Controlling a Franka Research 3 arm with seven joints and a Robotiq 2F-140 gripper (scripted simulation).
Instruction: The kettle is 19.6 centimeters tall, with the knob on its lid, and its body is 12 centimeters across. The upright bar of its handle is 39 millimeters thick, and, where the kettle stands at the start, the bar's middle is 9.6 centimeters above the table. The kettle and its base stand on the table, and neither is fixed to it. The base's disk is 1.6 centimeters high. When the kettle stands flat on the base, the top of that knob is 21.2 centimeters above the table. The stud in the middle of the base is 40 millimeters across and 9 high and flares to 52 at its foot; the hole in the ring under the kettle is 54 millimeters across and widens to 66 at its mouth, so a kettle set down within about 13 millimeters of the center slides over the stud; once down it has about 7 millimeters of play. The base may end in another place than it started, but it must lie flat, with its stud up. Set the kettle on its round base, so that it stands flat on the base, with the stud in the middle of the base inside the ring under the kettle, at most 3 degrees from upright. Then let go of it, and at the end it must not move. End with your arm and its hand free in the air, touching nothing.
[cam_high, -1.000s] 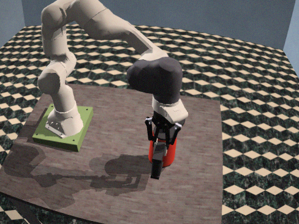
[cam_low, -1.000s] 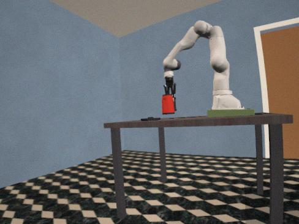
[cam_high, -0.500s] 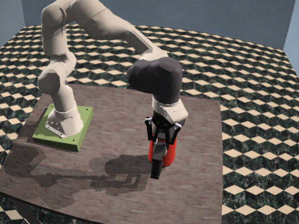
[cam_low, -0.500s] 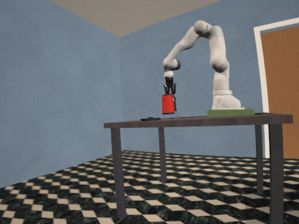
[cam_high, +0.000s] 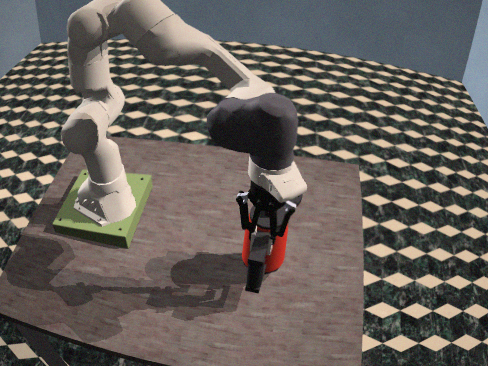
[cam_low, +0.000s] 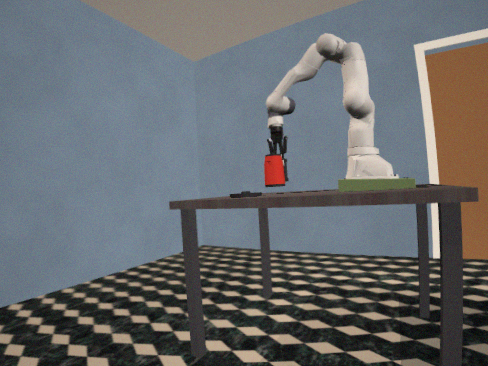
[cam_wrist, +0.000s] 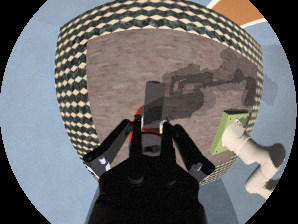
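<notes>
The red kettle lies 6 cm below my hand and 3 cm to the left of it. From my hand the other things lie so: round kettle base (37 cm to the left, 18 cm below, 5 cm behind).
</notes>
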